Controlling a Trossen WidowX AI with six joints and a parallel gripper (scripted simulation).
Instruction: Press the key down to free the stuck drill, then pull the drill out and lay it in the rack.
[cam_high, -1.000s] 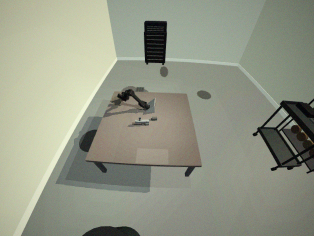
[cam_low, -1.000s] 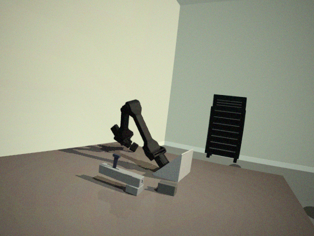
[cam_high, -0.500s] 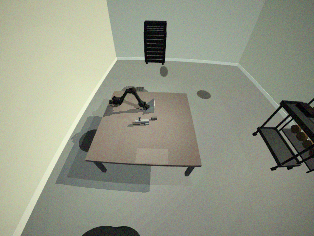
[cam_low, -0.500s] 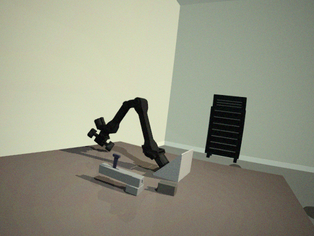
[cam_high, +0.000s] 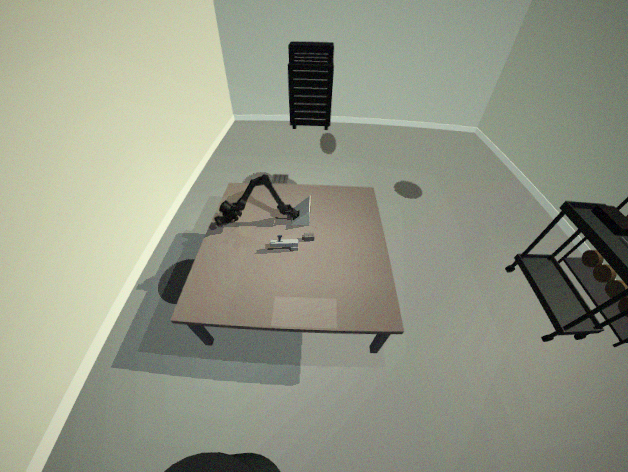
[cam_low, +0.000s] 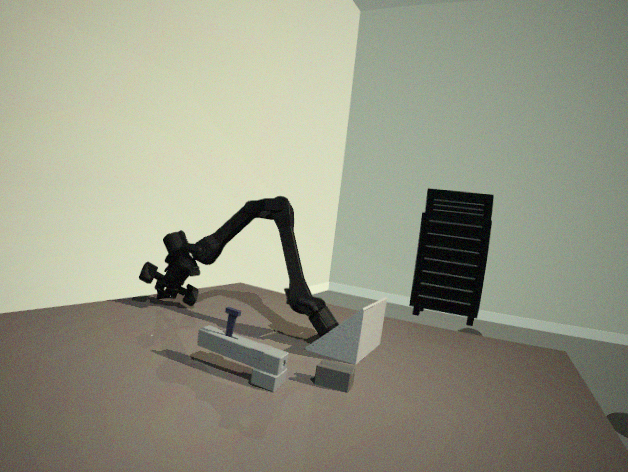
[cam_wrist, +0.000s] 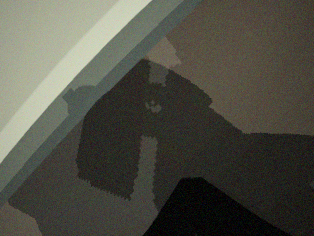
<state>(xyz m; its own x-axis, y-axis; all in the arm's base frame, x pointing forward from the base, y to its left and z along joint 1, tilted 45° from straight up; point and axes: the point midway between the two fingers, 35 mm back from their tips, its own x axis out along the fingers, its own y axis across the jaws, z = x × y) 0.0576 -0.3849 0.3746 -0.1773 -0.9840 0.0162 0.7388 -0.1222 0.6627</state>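
Right now my gripper tip is 46 cm to the right of the dark blue t-shaped key, 23 cm short of it and 8 cm below it. Round my gripper tip: housing block (49 cm to the left, 23 cm ahead, 3 cm above); then grey block (65 cm to the left, 15 cm ahead).
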